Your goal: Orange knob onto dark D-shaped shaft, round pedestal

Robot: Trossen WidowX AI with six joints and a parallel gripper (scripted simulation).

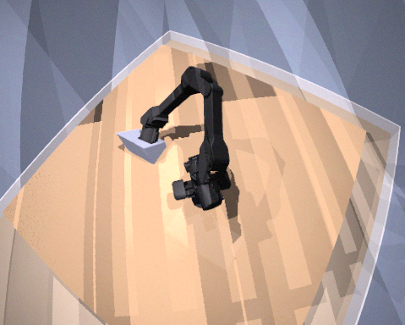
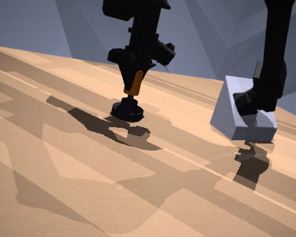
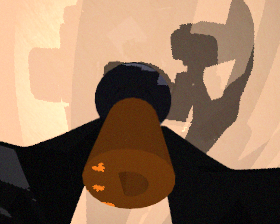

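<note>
Now: gripper tip 2 cm below the orange knob. Also, from my gripper tip: dark pedestal: 4 cm below.
</note>
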